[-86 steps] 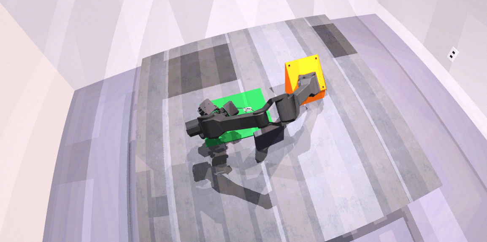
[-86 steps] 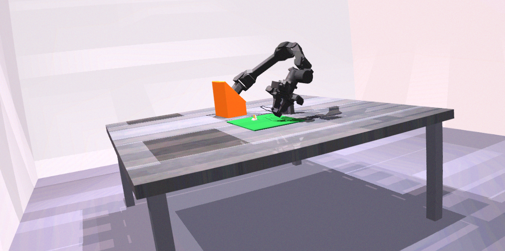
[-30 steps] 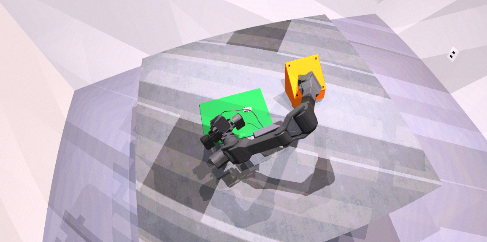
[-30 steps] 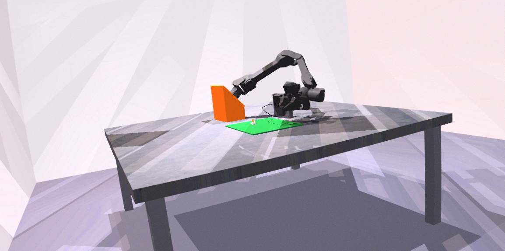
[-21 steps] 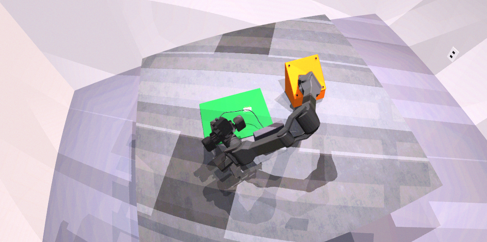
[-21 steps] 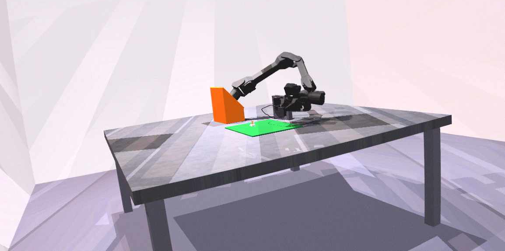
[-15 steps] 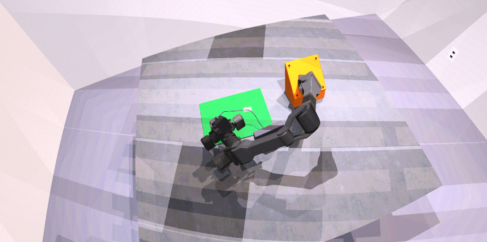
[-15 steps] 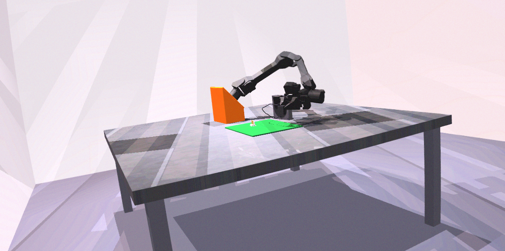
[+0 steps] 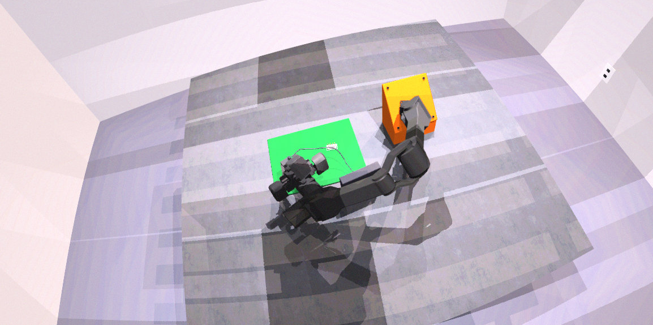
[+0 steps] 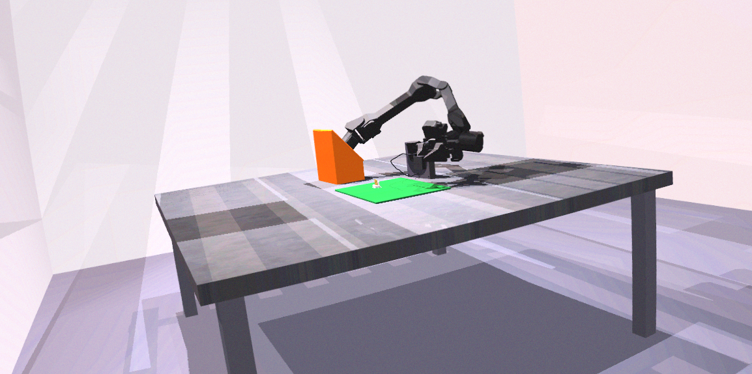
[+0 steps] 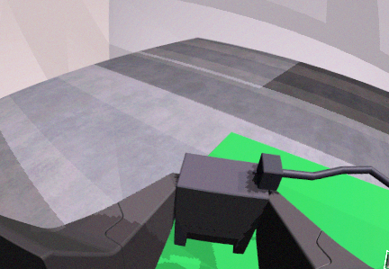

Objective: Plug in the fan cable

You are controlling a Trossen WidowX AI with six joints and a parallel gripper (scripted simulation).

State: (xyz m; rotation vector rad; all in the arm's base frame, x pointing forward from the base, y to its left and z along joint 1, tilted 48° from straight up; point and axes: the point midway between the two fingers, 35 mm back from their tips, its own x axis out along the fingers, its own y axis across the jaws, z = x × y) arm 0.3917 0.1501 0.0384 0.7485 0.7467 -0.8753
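Now: gripper tip 80 mm past the green board, 70 mm to the left of it and 100 mm above it. Round my gripper tip: black fan plug: 10 mm below; fan: 210 mm behind, 90 mm to the left, 30 mm below.
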